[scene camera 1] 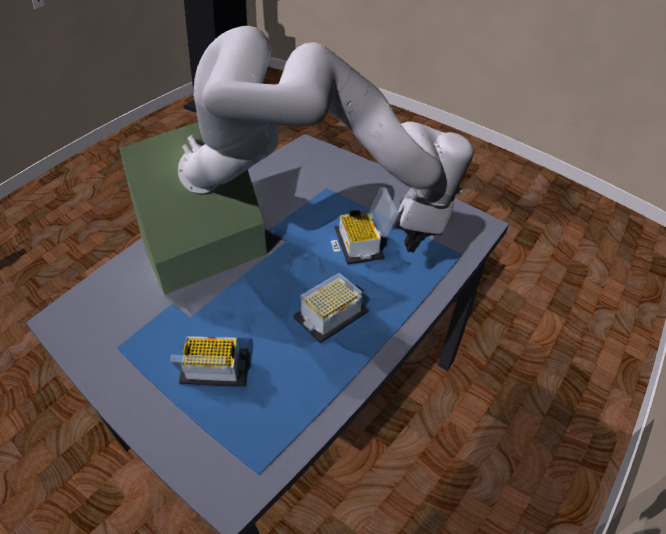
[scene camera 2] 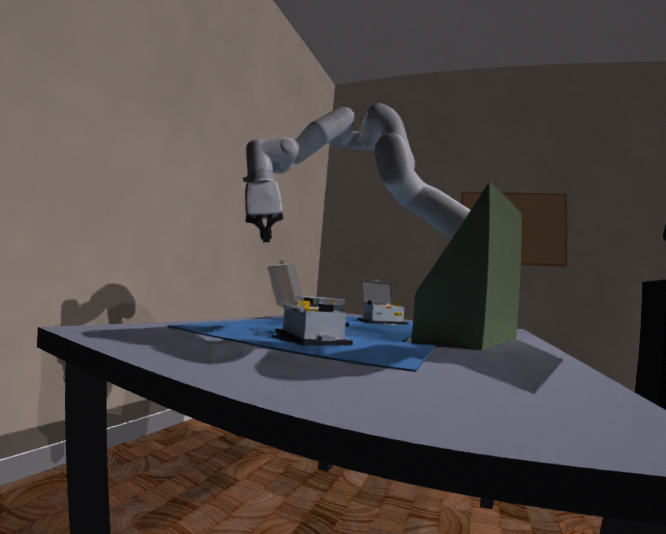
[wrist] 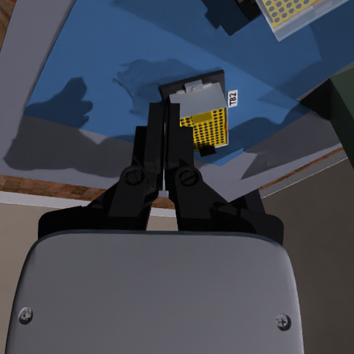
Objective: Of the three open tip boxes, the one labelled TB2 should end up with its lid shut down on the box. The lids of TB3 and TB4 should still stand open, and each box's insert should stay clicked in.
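Pixels of known places: gripper, fingertip midpoint: [scene camera 1: 409,247] [scene camera 2: 266,241]; arm's base at its link origin: [scene camera 2: 477,236].
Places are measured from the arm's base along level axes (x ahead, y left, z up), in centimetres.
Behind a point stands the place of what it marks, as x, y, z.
Box TB2 [scene camera 1: 363,246] {37.0, 21.6, -22.6} [wrist: 200,102], beside its label [scene camera 1: 334,245] {28.0, 20.8, -26.5} [wrist: 232,98], has its clear lid [scene camera 1: 384,208] {36.5, 32.4, -16.4} standing open. Its yellow insert [scene camera 1: 359,226] {32.5, 26.3, -21.0} [wrist: 217,131] sits inside and looks level. The near box [scene camera 2: 315,325] {29.8, 31.5, -23.3} in scene camera 2 seems to be TB2, with its lid [scene camera 2: 285,283] {35.6, 33.7, -15.9} upright at the left. The middle box [scene camera 1: 333,319] {45.6, -4.3, -22.4} has clear plastic along its top; its lid angle is hard to tell. The third box [scene camera 1: 210,371] {35.1, -34.7, -18.7} has its clear lid [scene camera 1: 191,359] {33.8, -37.6, -12.3} open. My gripper [scene camera 1: 410,248] {55.6, 10.0, -4.6} [scene camera 2: 266,240] {55.6, 10.0, -4.6} [wrist: 165,120] is shut and empty, above the lid side of TB2; in the wrist view it hides part of TB2.
A blue mat [scene camera 1: 261,433] {50.1, -36.7, -26.7} [scene camera 2: 403,360] {12.2, 36.3, -26.7} [wrist: 90,50] lies under the boxes on the grey table [scene camera 1: 94,383] {9.6, -53.9, -27.0} [scene camera 2: 472,411] {2.2, 56.9, -27.0}. The green block [scene camera 1: 200,222] {5.1, -6.8, -10.7} [scene camera 2: 500,289] {-6.0, 4.4, -13.4} stands beside the mat and carries the arm's base. Another box [wrist: 305,22] partly shows in the wrist view.
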